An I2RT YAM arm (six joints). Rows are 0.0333 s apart.
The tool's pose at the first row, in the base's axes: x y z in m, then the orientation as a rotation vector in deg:
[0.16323, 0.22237, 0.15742, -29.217, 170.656, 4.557]
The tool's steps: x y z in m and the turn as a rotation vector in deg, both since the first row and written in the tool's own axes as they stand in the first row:
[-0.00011, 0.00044, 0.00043, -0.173, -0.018, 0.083]
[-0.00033, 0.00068, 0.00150, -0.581, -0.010, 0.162]
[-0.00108, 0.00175, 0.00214, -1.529, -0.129, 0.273]
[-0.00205, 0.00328, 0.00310, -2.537, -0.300, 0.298]
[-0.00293, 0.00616, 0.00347, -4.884, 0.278, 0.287]
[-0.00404, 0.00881, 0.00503, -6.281, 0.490, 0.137]
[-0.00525, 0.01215, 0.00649, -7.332, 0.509, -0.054]
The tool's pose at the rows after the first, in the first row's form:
[0.16323, 0.22285, 0.15702, -29.110, 170.681, 4.827]
[0.16347, 0.22323, 0.15600, -29.041, 170.754, 5.442]
[0.16389, 0.22453, 0.15549, -28.961, 170.762, 6.896]
[0.16439, 0.22635, 0.15471, -29.003, 170.688, 8.443]
[0.16429, 0.22938, 0.15454, -29.384, 171.406, 11.848]
[0.16461, 0.23235, 0.15322, -29.796, 171.633, 13.901]
[0.16478, 0.23600, 0.15203, -30.194, 171.627, 15.467]

